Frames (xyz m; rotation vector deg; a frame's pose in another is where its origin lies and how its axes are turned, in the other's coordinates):
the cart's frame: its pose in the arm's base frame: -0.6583 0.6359 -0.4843 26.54 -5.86 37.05
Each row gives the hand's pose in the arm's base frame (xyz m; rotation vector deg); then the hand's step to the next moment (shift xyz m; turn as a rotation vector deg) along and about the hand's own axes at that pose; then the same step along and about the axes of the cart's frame.
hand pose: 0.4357 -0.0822 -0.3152 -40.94 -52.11 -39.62
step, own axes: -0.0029 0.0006 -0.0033 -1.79 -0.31 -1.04
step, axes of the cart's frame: -0.0013 -0.0031 -0.0029 -1.23 -0.82 -1.48
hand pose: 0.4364 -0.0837 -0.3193 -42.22 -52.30 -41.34
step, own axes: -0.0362 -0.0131 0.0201 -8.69 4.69 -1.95
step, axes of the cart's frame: -0.0225 0.0250 -0.0275 0.14 -2.13 -9.84
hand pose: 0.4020 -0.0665 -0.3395 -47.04 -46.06 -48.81
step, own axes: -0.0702 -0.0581 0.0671 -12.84 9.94 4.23
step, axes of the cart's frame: -0.0501 0.0925 -0.0418 5.42 2.42 -15.69
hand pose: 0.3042 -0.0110 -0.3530 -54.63 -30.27 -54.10
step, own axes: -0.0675 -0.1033 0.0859 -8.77 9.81 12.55
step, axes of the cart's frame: -0.0444 0.1435 -0.0061 11.77 7.72 -11.52
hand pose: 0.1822 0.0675 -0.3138 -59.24 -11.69 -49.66
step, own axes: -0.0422 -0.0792 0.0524 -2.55 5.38 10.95
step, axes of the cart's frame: -0.0172 0.0989 0.0269 10.37 5.52 -4.16
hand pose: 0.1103 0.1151 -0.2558 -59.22 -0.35 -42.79
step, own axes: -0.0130 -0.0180 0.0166 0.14 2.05 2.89
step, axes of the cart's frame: 0.0011 0.0262 0.0090 3.31 0.60 -1.12
